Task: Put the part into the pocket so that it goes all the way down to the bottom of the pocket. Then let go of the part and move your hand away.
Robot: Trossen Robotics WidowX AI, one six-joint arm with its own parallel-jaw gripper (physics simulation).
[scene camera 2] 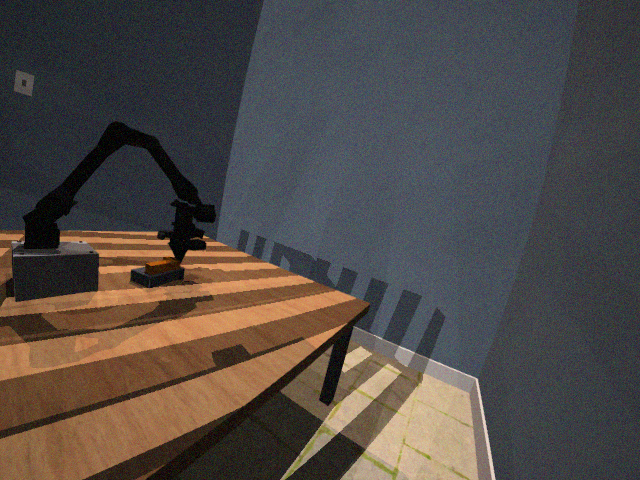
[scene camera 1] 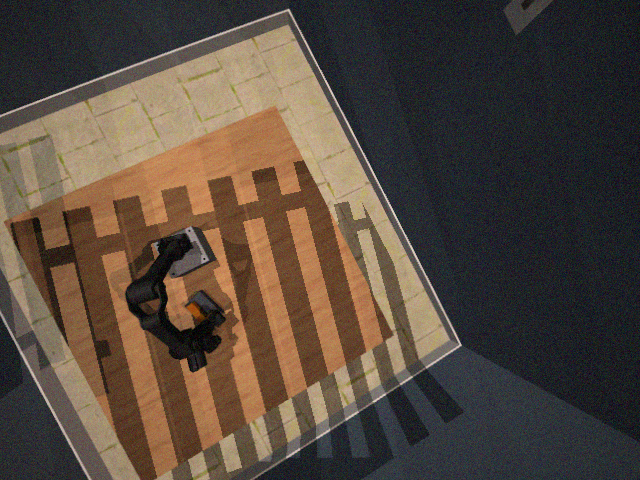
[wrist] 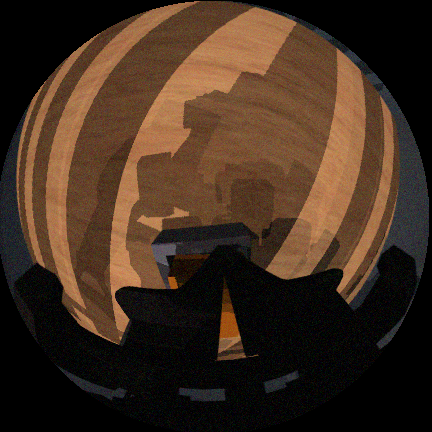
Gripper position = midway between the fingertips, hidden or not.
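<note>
There is a pocket block (wrist: 199, 239) here for me to see. An orange part is here too, and it is gripped by my gripper (scene camera 2: 179, 263), which the wrist view shows as well (wrist: 221, 249).
</note>
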